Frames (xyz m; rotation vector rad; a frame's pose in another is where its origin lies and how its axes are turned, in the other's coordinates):
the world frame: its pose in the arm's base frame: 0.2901 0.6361 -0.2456 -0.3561 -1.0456 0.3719
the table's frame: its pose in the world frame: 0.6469 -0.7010 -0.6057 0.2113 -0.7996 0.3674
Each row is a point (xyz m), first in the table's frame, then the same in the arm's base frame.
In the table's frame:
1: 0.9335 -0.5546 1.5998
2: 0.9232 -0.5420 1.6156
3: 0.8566 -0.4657 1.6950
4: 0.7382 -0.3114 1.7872
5: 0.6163 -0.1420 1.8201
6: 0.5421 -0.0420 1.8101
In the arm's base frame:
1: -0.3416 -0.3739 1.2684
2: -0.3554 -0.3800 1.2515
3: -0.4233 -0.4115 1.1468
4: -0.5084 -0.4306 0.9500
5: -0.5464 -0.4119 0.7430
6: -0.5427 -0.3871 0.6206

